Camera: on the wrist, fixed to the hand. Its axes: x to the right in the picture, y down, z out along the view.
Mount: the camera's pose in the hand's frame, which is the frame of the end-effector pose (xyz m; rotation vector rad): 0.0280 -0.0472 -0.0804 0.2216 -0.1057 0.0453
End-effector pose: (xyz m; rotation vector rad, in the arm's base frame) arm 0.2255 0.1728 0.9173 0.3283 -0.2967 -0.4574
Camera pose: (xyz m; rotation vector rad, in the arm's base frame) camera 0.2597 0.1389 0.8327 0.5133 -0.4586 -0.3985
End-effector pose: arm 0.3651 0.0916 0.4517 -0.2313 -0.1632 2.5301
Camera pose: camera 0.3843 0.1515 0.3774 -0.0136 0.0824 2.5808
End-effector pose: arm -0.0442 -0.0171 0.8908 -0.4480 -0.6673 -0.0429
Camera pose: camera 0.0167 -0.0902 0.8703 -0.2529 -0.7563 0.0975
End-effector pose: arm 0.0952 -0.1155 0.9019 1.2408 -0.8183 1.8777
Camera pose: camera 0.0893 -0.0185 0.9067 1.4789 -0.7125 1.9951
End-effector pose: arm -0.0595 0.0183 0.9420 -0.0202 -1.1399 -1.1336
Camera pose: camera -0.0380 -0.0667 0.8997 0.0662 -1.3480 -0.9702
